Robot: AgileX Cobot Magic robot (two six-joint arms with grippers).
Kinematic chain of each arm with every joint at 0, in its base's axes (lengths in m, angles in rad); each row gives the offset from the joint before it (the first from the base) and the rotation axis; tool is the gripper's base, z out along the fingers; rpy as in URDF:
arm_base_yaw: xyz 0 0 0.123 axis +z
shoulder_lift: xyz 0 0 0 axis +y
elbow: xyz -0.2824 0 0.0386 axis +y
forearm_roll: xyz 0.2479 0 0.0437 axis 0.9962 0 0.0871
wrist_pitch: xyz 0 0 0 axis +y
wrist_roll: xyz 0.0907 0 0.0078 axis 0.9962 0 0.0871
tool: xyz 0 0 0 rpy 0 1.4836 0
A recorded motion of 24 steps. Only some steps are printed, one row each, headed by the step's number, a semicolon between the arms.
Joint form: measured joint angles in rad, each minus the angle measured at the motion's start. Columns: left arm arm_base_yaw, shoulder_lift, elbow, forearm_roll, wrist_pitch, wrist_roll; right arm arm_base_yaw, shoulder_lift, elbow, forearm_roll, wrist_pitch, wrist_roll.
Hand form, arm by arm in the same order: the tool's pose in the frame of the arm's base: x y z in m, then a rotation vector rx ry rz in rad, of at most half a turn. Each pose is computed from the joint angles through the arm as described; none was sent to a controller.
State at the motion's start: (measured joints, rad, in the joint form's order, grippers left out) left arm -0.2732 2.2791 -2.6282 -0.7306 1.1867 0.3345; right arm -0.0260 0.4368 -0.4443 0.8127 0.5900 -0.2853
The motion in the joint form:
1: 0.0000 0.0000 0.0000 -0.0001 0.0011 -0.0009; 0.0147 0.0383 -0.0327 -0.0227 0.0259 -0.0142
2: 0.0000 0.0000 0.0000 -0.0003 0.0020 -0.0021; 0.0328 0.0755 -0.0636 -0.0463 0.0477 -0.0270
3: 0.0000 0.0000 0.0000 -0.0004 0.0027 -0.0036; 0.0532 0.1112 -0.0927 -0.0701 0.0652 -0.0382
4: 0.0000 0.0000 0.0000 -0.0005 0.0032 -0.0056; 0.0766 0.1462 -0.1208 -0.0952 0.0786 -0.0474
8: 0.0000 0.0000 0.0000 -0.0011 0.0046 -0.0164; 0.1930 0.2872 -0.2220 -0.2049 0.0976 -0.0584
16: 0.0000 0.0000 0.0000 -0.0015 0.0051 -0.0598; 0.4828 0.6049 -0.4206 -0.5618 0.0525 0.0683
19: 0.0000 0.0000 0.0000 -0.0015 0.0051 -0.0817; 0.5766 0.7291 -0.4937 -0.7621 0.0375 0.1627
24: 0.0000 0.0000 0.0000 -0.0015 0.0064 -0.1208; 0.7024 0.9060 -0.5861 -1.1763 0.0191 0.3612
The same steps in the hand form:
1: 0.4550 -0.1861 0.3955 0.6760 2.0779 -0.8818; 0.0920 0.0364 0.3003 0.1081 1.9634 0.6598
2: 0.4549 -0.1861 0.3955 0.6754 2.0791 -0.8829; 0.0967 0.0383 0.3047 0.0569 1.9962 0.6488
3: 0.4549 -0.1861 0.3954 0.6744 2.0804 -0.8840; 0.1014 0.0404 0.3087 0.0063 2.0252 0.6377
4: 0.4549 -0.1861 0.3954 0.6728 2.0817 -0.8853; 0.1063 0.0426 0.3124 -0.0447 2.0510 0.6262
8: 0.4547 -0.1861 0.3954 0.6631 2.0880 -0.8924; 0.1283 0.0551 0.3229 -0.2393 2.1334 0.5810
16: 0.4547 -0.1861 0.3954 0.6202 2.1098 -0.9170; 0.1827 0.1049 0.3264 -0.6157 2.2270 0.3989
19: 0.4547 -0.1861 0.3954 0.5982 2.1204 -0.9291; 0.2040 0.1284 0.3211 -0.7457 2.2322 0.2662
24: 0.4546 -0.1862 0.3953 0.5594 2.1400 -0.9508; 0.2338 0.1639 0.3080 -0.9377 2.1575 -0.0238

